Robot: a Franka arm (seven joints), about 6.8 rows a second.
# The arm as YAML. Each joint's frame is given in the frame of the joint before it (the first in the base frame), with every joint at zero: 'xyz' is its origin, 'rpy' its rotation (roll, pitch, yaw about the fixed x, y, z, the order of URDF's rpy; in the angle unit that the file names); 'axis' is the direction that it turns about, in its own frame. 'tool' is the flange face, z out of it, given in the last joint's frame.
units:
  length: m
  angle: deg
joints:
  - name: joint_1
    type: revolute
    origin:
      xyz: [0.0, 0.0, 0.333]
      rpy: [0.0, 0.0, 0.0]
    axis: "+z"
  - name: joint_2
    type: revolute
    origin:
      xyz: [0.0, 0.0, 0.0]
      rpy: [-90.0, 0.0, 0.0]
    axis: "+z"
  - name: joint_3
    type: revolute
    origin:
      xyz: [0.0, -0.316, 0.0]
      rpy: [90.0, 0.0, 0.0]
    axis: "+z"
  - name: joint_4
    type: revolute
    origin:
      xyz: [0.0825, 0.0, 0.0]
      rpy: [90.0, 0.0, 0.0]
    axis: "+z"
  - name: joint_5
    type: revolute
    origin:
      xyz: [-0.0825, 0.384, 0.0]
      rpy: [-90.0, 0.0, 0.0]
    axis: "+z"
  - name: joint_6
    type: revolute
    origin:
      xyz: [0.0, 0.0, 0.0]
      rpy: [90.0, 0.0, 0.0]
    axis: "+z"
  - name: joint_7
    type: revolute
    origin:
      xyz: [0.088, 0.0, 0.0]
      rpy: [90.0, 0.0, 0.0]
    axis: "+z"
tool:
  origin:
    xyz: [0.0, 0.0, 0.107]
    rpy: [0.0, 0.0, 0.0]
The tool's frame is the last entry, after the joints.
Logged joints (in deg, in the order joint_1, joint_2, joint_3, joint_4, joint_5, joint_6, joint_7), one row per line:
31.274, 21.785, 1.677, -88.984, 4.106, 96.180, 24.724
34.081, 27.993, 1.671, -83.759, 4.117, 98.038, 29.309
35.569, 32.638, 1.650, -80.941, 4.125, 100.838, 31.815
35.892, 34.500, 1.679, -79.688, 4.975, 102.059, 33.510
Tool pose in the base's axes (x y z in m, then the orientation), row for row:
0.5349, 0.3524, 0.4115, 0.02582, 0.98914, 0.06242, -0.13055
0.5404, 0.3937, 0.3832, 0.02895, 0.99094, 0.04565, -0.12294
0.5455, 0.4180, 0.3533, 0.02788, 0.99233, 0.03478, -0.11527
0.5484, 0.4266, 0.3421, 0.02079, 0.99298, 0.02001, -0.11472
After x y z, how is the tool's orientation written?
As a quaternion, w x y z.
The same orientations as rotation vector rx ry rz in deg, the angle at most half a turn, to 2 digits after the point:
175.18, 11.05, -23.12
175.15, 8.07, -21.73
175.52, 6.15, -20.39
176.41, 3.55, -20.38

